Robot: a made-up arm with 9 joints.
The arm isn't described. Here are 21 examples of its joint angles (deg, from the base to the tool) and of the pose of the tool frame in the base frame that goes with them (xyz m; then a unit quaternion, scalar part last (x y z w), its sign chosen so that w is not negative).
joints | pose
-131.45 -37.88 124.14 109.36 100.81 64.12 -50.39 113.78 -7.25 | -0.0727 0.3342 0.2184 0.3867 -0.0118 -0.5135 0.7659
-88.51 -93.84 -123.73 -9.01 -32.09 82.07 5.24 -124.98 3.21 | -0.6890 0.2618 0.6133 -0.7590 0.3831 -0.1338 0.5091
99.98 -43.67 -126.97 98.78 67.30 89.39 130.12 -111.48 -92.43 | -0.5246 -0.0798 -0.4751 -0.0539 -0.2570 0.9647 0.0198
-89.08 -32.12 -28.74 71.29 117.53 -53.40 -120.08 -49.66 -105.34 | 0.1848 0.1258 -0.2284 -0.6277 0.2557 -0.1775 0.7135
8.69 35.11 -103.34 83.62 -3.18 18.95 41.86 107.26 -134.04 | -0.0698 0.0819 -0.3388 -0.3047 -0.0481 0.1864 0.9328
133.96 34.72 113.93 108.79 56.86 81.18 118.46 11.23 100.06 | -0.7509 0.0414 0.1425 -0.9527 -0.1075 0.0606 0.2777
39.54 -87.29 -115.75 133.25 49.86 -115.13 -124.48 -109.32 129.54 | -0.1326 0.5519 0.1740 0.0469 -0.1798 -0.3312 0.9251
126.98 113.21 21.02 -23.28 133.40 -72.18 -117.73 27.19 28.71 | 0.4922 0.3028 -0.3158 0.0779 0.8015 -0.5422 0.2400
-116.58 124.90 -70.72 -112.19 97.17 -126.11 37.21 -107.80 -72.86 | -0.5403 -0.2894 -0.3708 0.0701 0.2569 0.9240 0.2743
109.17 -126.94 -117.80 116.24 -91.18 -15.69 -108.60 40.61 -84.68 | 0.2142 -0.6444 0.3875 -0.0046 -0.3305 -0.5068 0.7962
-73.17 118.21 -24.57 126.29 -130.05 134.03 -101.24 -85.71 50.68 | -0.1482 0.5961 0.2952 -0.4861 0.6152 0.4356 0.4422
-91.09 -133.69 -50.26 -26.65 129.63 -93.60 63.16 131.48 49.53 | -0.6149 0.6211 0.5932 0.6496 -0.6966 -0.1804 0.2453
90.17 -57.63 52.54 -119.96 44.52 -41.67 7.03 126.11 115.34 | 0.1744 -0.0667 0.3822 0.6373 0.5377 -0.0588 0.5488
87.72 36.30 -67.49 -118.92 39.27 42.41 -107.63 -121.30 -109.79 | -0.6116 0.2855 0.3805 -0.0991 -0.4830 0.6921 0.5272
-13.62 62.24 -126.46 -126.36 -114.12 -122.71 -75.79 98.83 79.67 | -0.3637 -0.0438 0.2968 0.2283 0.8502 0.0478 0.4720
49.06 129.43 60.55 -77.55 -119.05 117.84 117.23 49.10 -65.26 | 0.2519 0.6198 -0.2000 -0.2244 -0.9588 0.1661 0.0532
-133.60 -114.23 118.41 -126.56 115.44 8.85 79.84 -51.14 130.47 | 0.0619 -0.4677 0.5088 0.5956 0.1483 0.3747 0.6949
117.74 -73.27 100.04 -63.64 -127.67 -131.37 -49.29 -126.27 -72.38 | -0.6657 0.6274 0.1876 -0.2926 0.8698 -0.0493 0.3942
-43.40 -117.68 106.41 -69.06 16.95 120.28 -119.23 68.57 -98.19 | 0.0635 -0.3251 0.9332 0.4038 -0.4770 -0.3755 0.6844
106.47 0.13 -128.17 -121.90 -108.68 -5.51 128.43 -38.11 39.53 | -0.2976 -0.4452 0.3141 0.8535 -0.0693 -0.0638 0.5125
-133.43 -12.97 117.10 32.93 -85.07 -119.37 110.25 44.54 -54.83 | -0.7098 -0.6582 0.4678 0.2354 0.7093 0.6331 0.2015
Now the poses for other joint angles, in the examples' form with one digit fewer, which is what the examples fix.
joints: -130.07 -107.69 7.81 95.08 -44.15 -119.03 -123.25 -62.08 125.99
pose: -0.638 1.221 0.332 -0.092 0.085 0.289 0.949
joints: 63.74 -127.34 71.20 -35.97 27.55 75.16 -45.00 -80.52 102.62
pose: 0.527 -0.546 0.121 -0.562 -0.664 0.408 0.276
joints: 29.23 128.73 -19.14 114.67 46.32 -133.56 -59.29 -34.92 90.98
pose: -0.214 -0.799 -0.203 0.405 -0.365 0.794 0.268
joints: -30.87 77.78 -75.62 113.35 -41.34 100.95 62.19 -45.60 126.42
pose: -0.615 -0.368 -0.548 -0.869 -0.475 -0.136 0.018
